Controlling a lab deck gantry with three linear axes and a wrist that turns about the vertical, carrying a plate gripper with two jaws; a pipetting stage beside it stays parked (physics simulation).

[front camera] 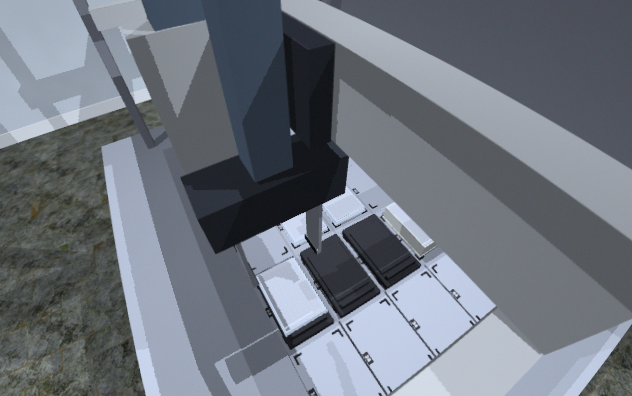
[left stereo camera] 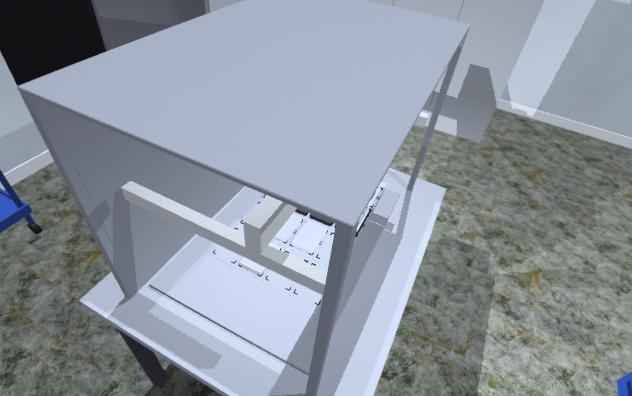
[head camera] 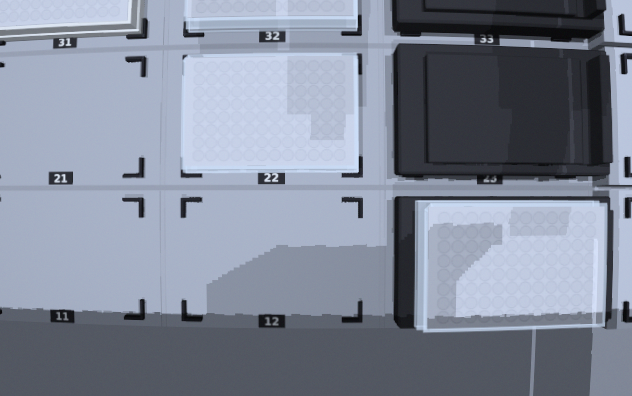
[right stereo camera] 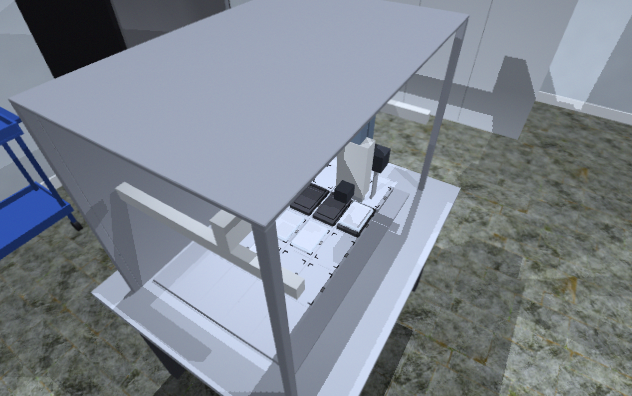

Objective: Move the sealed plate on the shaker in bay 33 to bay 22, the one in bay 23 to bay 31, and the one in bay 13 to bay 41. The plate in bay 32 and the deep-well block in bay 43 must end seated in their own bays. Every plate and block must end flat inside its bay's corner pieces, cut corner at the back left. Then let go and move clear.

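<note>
My gripper is high over the deck by the shakers; one pale jaw shows in the front view and a jaw in the right stereo view. The jaws look spread and empty. A sealed plate lies on the shaker in bay 13. The shakers in bay 23 and bay 33 are bare. A plate lies flat in bay 22. Plates show in bay 32 and bay 31. The cream deep-well block stands in bay 43.
A beige pipetting stage hangs beside the gripper's blue column. A pale beam crosses the enclosure. A grey wall runs along the back, and corner posts frame the sides.
</note>
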